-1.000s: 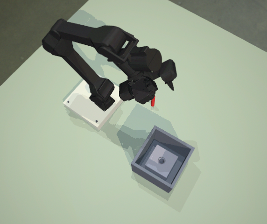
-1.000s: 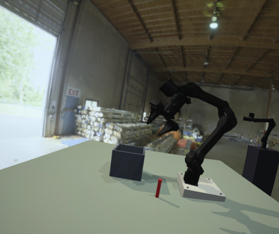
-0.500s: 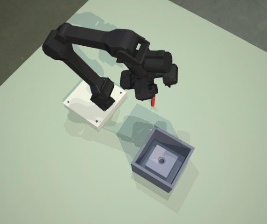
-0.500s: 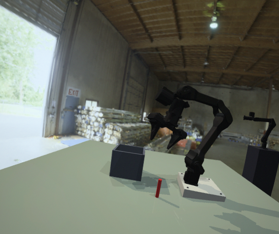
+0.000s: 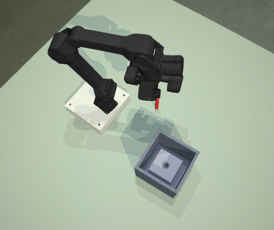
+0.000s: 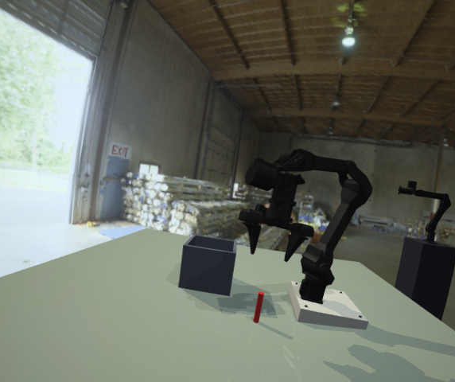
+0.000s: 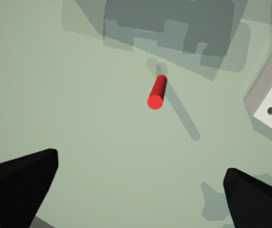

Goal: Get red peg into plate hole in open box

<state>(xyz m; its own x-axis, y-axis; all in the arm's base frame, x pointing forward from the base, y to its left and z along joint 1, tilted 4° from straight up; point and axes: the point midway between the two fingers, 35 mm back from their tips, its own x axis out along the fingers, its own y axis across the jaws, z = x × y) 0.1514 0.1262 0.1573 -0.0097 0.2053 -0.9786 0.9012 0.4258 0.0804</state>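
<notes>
The red peg is 13 cm below my gripper tip. From my gripper tip the other things lie so: plate: 19 cm ahead, 16 cm to the right, 13 cm below.
</notes>
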